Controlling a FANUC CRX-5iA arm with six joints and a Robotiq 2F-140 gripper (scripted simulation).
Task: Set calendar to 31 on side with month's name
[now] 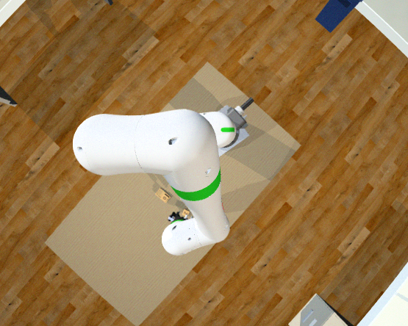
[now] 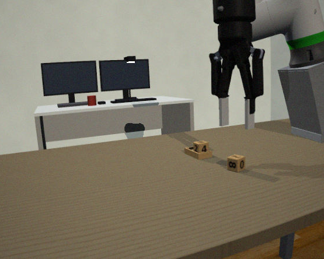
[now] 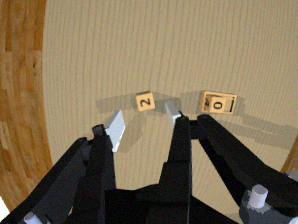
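The wooden number cube is 120 mm below my hand. From my hand the other things lie so: small wooden tray (30 mm ahead, 160 mm to the right, 120 mm below).
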